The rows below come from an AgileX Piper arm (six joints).
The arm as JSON. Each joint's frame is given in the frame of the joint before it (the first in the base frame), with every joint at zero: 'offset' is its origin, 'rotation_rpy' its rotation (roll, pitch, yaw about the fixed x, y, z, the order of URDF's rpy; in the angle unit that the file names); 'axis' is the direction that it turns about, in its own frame. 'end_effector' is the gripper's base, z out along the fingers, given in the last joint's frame.
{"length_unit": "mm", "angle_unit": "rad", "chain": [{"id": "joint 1", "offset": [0.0, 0.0, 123.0], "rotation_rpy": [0.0, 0.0, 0.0], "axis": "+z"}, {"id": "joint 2", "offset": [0.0, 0.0, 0.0], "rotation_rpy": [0.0, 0.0, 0.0], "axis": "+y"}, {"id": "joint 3", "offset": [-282.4, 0.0, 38.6], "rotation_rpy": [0.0, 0.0, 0.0], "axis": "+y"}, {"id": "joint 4", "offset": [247.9, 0.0, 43.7], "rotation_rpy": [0.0, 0.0, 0.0], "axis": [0.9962, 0.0, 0.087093]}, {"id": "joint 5", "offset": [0.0, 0.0, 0.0], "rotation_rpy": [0.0, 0.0, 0.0], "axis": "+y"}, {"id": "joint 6", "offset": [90.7, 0.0, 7.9], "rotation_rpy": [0.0, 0.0, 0.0], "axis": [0.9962, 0.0, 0.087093]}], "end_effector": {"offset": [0.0, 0.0, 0.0], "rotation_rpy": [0.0, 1.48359, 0.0]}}
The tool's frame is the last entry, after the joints.
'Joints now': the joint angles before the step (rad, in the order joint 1, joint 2, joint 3, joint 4, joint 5, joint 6). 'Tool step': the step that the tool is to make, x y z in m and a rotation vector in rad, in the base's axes. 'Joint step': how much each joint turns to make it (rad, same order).
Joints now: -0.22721 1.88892 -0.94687 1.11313 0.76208 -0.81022
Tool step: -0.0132 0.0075 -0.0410 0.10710 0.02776 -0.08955
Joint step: -0.00012 0.09117 0.11323 0.29531 -0.01940 -0.22601
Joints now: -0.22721 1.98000 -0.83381 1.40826 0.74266 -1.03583
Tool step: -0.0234 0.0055 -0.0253 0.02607 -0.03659 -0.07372
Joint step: 0.00007 0.03919 0.14212 0.31287 -0.00076 -0.31274
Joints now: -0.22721 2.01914 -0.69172 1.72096 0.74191 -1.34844
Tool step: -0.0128 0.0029 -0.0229 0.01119 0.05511 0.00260
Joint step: -0.00016 0.06931 0.03958 0.05318 0.00857 -0.07658
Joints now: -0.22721 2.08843 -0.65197 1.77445 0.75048 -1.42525
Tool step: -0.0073 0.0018 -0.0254 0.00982 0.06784 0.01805
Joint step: 0.00014 0.09430 -0.00114 0.00794 0.00267 -0.03637
